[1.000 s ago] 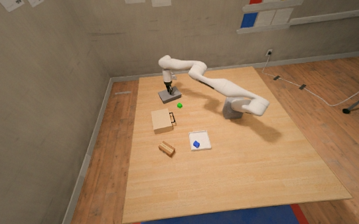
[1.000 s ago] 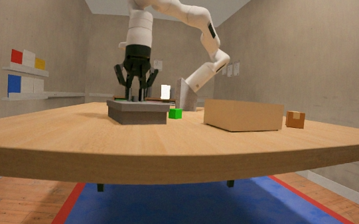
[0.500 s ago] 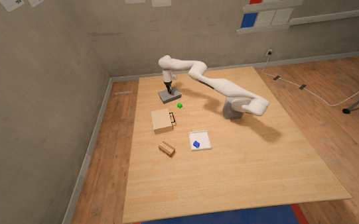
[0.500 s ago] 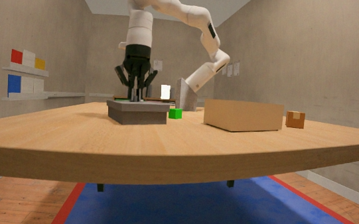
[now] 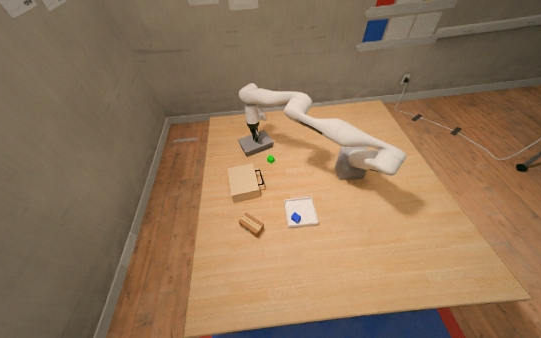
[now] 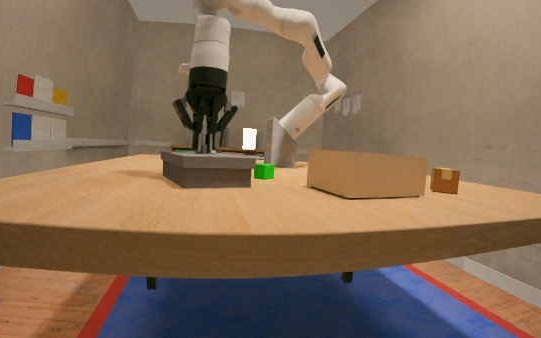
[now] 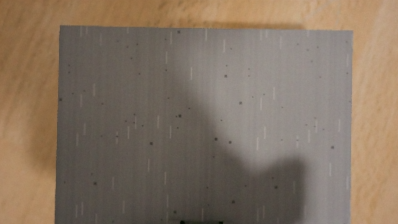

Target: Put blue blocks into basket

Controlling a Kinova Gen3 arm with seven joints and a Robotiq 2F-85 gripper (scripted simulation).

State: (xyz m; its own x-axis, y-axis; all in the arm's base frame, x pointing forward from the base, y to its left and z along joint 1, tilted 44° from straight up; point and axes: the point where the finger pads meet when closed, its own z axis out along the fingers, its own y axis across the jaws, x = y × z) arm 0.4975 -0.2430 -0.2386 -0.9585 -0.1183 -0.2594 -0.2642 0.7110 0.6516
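The metal box is 50 mm below my hand. The rest, counted from my hand: grey lid 30 mm below; green block 150 mm to the left, 70 mm behind, 60 mm below; drawer 300 mm to the left, 90 mm ahead, 40 mm below.
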